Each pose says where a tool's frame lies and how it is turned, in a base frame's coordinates. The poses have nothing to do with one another.
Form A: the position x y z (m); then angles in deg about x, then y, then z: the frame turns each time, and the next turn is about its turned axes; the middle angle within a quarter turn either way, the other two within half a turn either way.
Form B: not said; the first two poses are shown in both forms.
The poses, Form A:
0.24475 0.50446 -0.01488 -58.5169 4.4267 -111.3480
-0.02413 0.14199 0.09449 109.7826 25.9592 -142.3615
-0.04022 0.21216 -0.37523 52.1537 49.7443 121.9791
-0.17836 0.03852 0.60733 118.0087 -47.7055 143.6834
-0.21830 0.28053 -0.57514 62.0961 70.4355 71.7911
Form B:
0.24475 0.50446 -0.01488 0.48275 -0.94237 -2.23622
-0.02413 0.14199 0.09449 -2.00590 0.76419 -2.97532
-0.04022 0.21216 -0.37523 -0.05300 -1.16252 2.60997
-0.17836 0.03852 0.60733 -2.12937 -0.93193 2.71249
-0.21830 0.28053 -0.57514 1.34903 -0.77776 1.42340

